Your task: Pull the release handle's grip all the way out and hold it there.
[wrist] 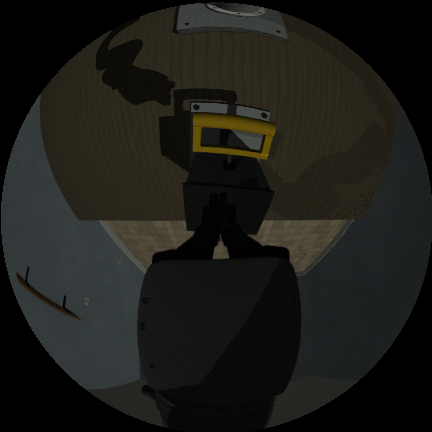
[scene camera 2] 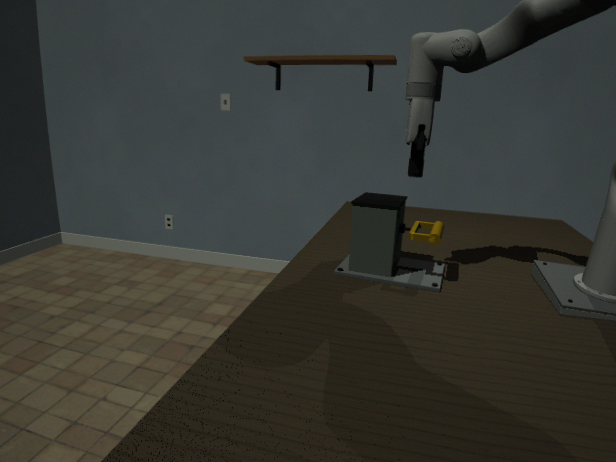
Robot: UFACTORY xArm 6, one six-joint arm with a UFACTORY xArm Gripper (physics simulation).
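Observation:
The release handle's yellow grip [scene camera 2: 438, 232] [wrist: 234, 124] is a rectangular frame with a thick round bar. It stands out on a short dark rod from the side of a grey box [scene camera 2: 375, 240] with a black top, and nothing touches it. The box stands on a light metal base plate [scene camera 2: 419, 281] [wrist: 245, 110]. My gripper [scene camera 2: 415, 175] [wrist: 219, 202] points down with its dark fingers together, shut and empty. It hangs above the level of the box top, a clear gap above the grip. In the wrist view the fingertips overlap the dark box top.
The arm's own base plate [scene camera 2: 565, 292] [wrist: 230, 26] is on the wooden table [scene camera 2: 380, 380] [wrist: 310, 90], on the grip's side of the box. A wall shelf [scene camera 2: 320, 60] [wrist: 47, 299] hangs behind. The table's edge drops to a tiled floor [scene camera 2: 125, 320] beyond the box.

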